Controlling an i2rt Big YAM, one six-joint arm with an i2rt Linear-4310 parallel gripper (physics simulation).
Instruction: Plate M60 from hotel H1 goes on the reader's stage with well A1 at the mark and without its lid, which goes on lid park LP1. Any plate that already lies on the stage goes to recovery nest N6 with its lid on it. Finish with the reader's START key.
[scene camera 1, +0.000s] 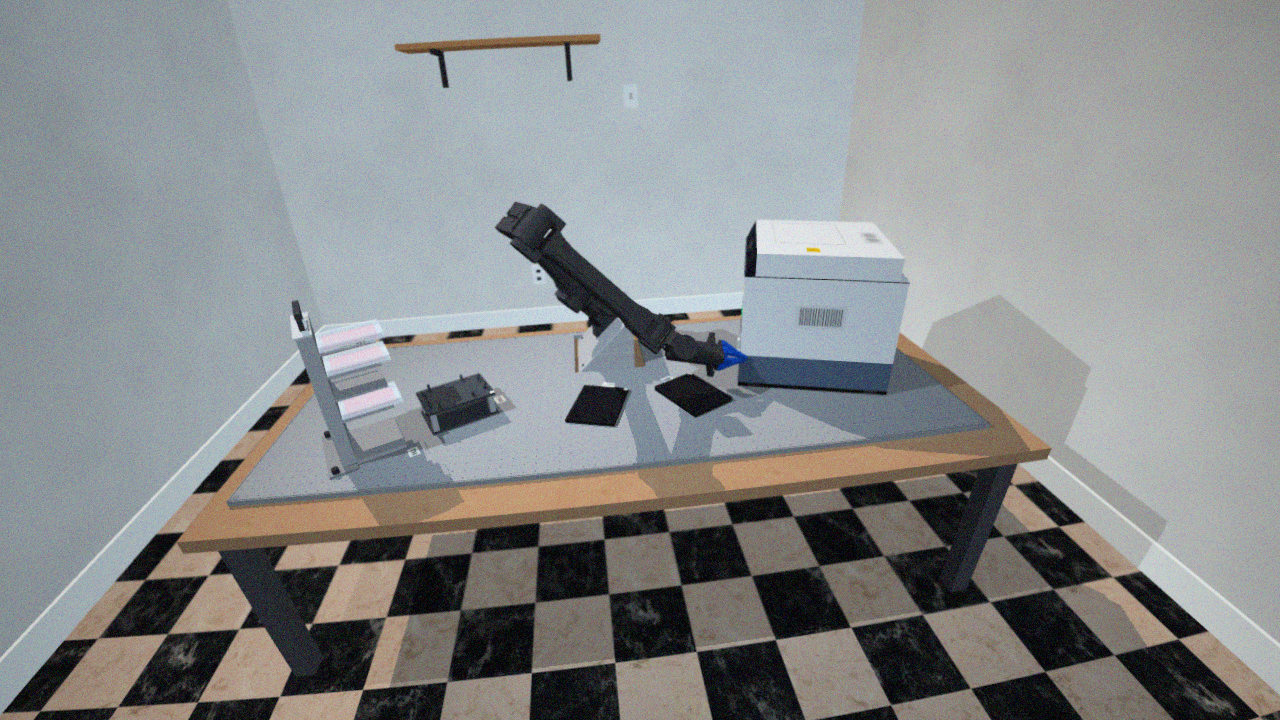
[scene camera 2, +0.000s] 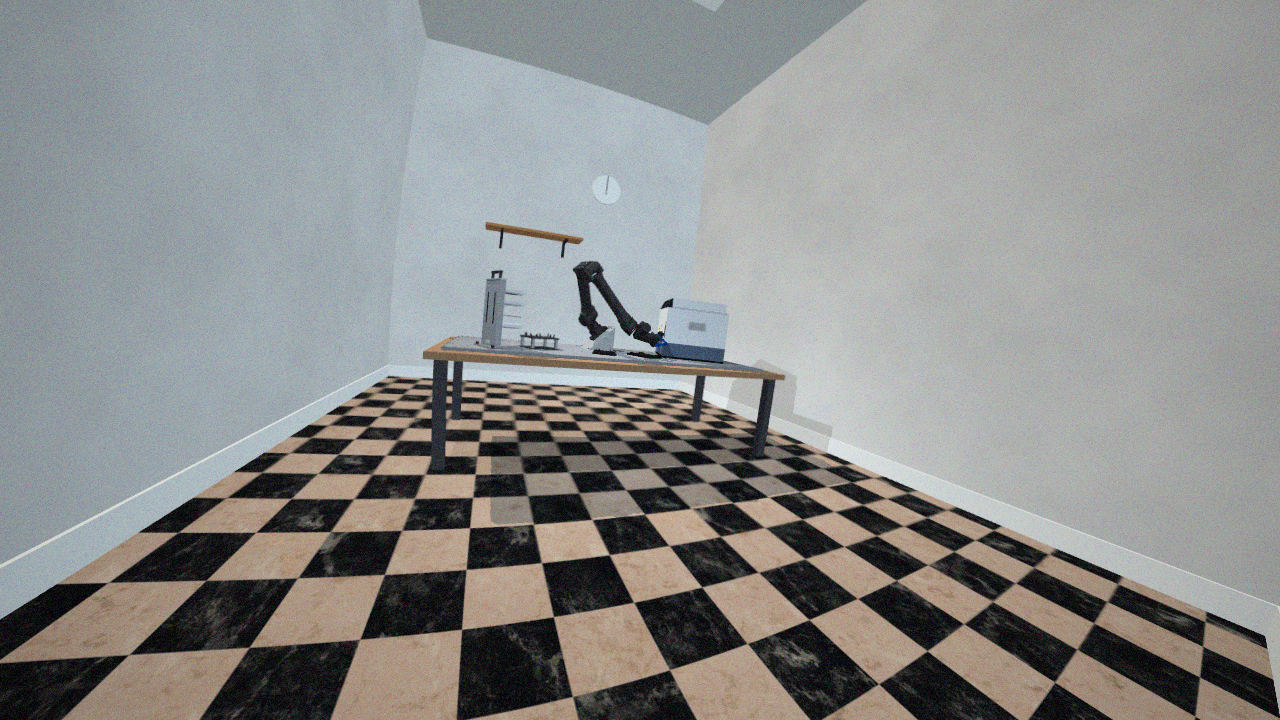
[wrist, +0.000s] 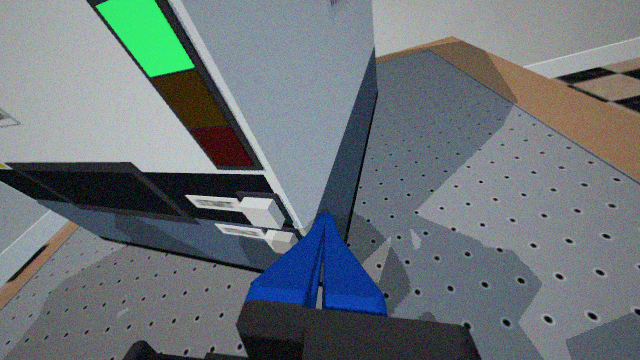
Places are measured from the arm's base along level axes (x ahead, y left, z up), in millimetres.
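Pixels of known places: gripper, fingertip midpoint: (scene camera 1: 746, 359) (scene camera 2: 667, 344) (wrist: 326, 219); arm's base, origin of the base link: (scene camera 1: 609, 318) (scene camera 2: 599, 334).
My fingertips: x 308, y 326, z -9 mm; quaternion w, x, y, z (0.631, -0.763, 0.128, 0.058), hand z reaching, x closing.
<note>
Ahead of a thing's pixels: the offset from my fingertips to its top centre. "spot": to the spot under its first point.
The white and blue reader @(212 mm left, 122 mm back, 272 mm up) (scene camera 1: 823, 322) (scene camera 2: 694, 324) (wrist: 280, 75) stands at the table's right. In the wrist view its green lamp @(spot: 12 mm right, 27 mm back, 117 mm up) (wrist: 147, 40) is lit, and its front has a dark panel @(39 mm left, 177 mm back, 60 mm up) (wrist: 95, 187). The START key @(12 mm right, 27 mm back, 44 mm up) (wrist: 262, 211) sits above the lower key @(12 mm right, 27 mm back, 12 mm up) (wrist: 281, 241). The stage does not show. My gripper (scene camera 1: 742, 357) (scene camera 2: 662, 343) (wrist: 326, 219) is shut and empty, its blue tips close to the reader's front corner, right of the keys; contact cannot be told. A hotel (scene camera 1: 324, 394) (scene camera 2: 494, 313) at the left holds three pinkish plates @(894 mm right, 86 mm ahead, 192 mm up) (scene camera 1: 350, 336) @(894 mm right, 86 mm ahead, 139 mm up) (scene camera 1: 358, 360) @(894 mm right, 86 mm ahead, 32 mm up) (scene camera 1: 369, 401); their labels are unreadable.
A black raised stand (scene camera 1: 456, 402) (scene camera 2: 539, 339) is right of the hotel. Two flat black pads @(spot: 384 mm right, 40 mm ahead, 72 mm down) (scene camera 1: 597, 405) @(spot: 144 mm right, 32 mm ahead, 70 mm down) (scene camera 1: 693, 394) lie between it and the reader, one near the forearm; their labels are unreadable. The arm's base stands behind them. A wall shelf (scene camera 1: 497, 42) is behind the table.
</note>
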